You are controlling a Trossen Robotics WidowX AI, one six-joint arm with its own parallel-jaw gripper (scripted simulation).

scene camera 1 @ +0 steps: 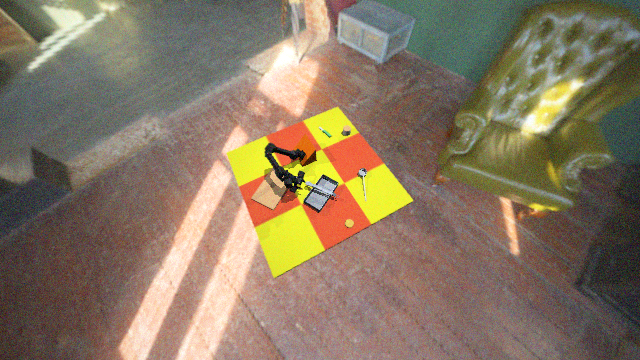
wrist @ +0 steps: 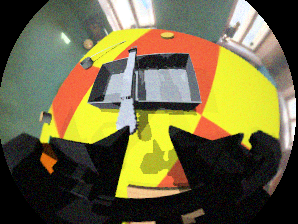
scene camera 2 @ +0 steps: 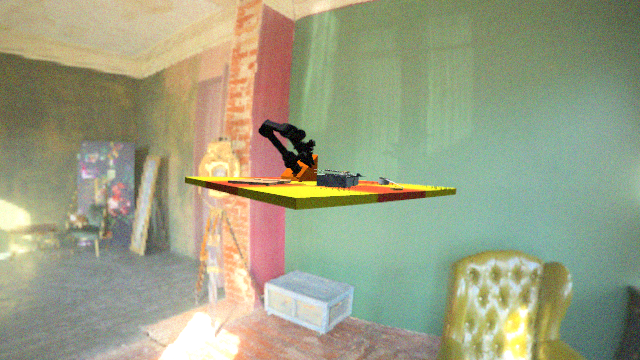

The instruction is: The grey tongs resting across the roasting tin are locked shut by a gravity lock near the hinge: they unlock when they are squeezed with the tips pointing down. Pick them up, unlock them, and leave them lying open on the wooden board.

Observation:
In view: the gripper (wrist: 149, 128), a roasting tin (wrist: 164, 81) and a wooden board (scene camera 1: 271, 190).

